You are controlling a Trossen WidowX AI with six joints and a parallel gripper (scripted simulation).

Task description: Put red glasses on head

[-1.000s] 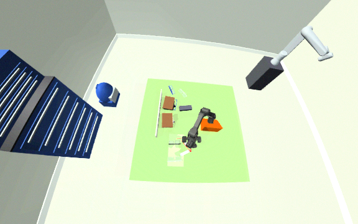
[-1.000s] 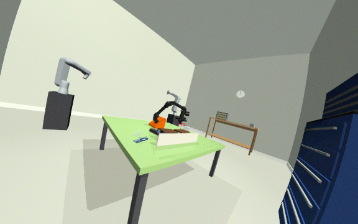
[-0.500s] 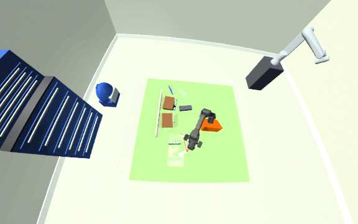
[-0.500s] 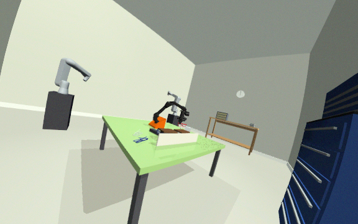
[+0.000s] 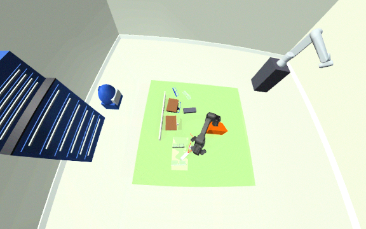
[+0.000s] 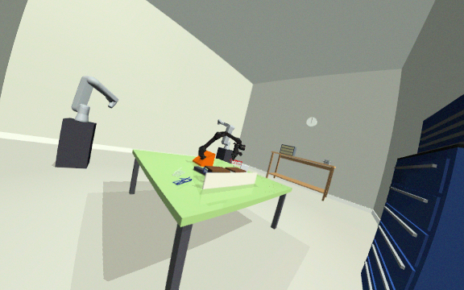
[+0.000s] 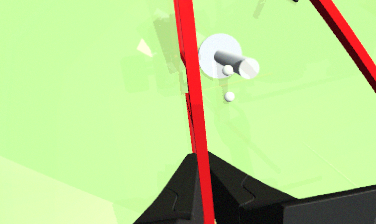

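My gripper tip is 50 mm short of the white peg, 10 mm to the left of it and 90 mm above it. The rest, counted from my gripper tip: display head (260 mm ahead, 250 mm to the right, 60 mm below); then long white panel (400 mm ahead, 350 mm to the right, 60 mm below); then dark case (70 mm ahead, 460 mm to the right, 100 mm below).
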